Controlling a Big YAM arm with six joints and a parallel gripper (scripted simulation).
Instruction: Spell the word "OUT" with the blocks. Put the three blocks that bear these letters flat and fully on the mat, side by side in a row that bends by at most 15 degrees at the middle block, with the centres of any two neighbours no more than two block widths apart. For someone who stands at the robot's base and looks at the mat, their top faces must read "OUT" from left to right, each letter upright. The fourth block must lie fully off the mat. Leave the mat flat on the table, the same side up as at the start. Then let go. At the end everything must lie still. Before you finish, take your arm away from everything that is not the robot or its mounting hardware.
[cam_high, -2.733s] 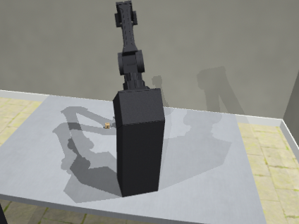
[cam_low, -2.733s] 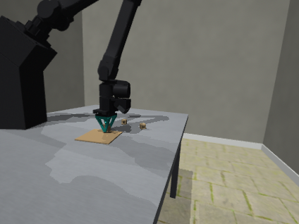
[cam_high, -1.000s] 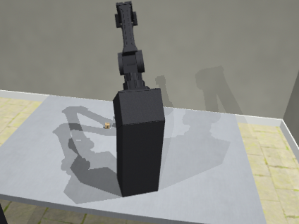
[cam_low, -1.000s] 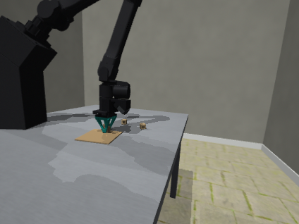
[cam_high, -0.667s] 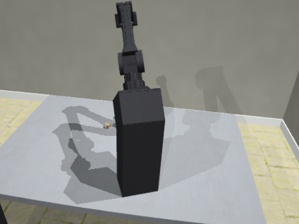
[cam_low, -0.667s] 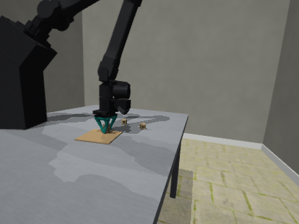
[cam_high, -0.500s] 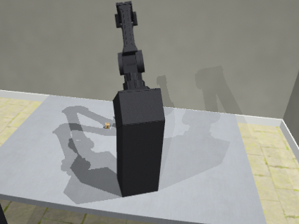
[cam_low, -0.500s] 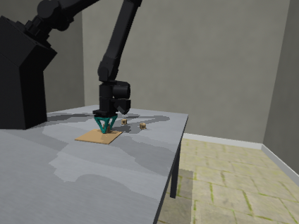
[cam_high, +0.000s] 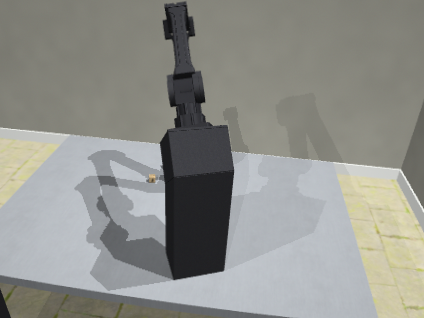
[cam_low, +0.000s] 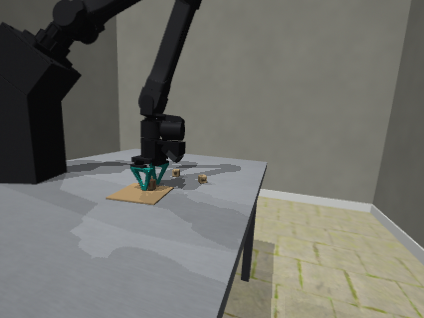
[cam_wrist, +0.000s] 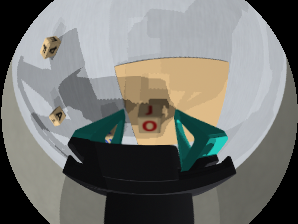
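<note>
Right now my hand is 1 cm short of the tan mat, 4 cm to the left of it and 1 cm above it.
</note>
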